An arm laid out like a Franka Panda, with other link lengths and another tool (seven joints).
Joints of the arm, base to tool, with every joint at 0 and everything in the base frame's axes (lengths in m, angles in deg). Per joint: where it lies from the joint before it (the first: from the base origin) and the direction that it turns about. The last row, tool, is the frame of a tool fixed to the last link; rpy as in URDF.
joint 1: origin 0 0 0.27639 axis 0 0 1
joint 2: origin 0 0 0 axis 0 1 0
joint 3: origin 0 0 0.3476 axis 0 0 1
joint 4: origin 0.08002 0 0 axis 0 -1 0
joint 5: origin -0.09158 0 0.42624 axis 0 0 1
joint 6: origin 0 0 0 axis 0 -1 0
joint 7: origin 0.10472 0 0 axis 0 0 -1
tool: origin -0.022 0.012 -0.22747 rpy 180 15.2 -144.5
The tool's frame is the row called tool.
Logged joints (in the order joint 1, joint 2, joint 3, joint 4, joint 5, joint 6, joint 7), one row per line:
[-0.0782, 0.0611, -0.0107, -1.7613, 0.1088, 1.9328, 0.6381]
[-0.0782, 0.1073, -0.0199, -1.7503, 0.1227, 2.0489, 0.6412]
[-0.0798, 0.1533, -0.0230, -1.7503, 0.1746, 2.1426, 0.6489]
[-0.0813, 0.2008, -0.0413, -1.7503, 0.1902, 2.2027, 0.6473]
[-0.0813, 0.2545, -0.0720, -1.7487, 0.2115, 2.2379, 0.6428]
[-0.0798, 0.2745, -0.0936, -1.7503, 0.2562, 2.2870, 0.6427]
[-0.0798, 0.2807, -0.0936, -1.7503, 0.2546, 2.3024, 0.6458]
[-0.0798, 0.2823, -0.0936, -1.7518, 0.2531, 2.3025, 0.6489]
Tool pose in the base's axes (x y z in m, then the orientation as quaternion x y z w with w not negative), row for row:
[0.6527, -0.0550, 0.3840, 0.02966, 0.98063, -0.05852, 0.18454]
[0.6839, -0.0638, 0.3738, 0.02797, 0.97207, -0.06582, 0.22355]
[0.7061, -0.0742, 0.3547, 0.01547, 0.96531, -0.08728, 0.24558]
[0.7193, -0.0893, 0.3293, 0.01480, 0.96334, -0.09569, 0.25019]
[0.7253, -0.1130, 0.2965, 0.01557, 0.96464, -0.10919, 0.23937]
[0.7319, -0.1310, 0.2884, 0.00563, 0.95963, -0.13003, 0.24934]
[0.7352, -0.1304, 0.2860, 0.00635, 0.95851, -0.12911, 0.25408]
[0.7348, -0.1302, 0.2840, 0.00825, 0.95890, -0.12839, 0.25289]
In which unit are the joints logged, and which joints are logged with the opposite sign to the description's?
The joints are logged in radians. Opposite sign: joint 5.
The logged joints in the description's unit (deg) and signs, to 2 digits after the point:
[-4.48, 3.50, -0.61, -100.92, -6.23, 110.74, 36.56]
[-4.48, 6.15, -1.14, -100.28, -7.03, 117.39, 36.74]
[-4.57, 8.78, -1.32, -100.28, -10.00, 122.76, 37.18]
[-4.66, 11.50, -2.37, -100.28, -10.90, 126.21, 37.09]
[-4.66, 14.58, -4.13, -100.19, -12.12, 128.22, 36.83]
[-4.57, 15.73, -5.36, -100.28, -14.68, 131.04, 36.82]
[-4.57, 16.08, -5.36, -100.28, -14.59, 131.92, 37.00]
[-4.57, 16.17, -5.36, -100.37, -14.50, 131.92, 37.18]

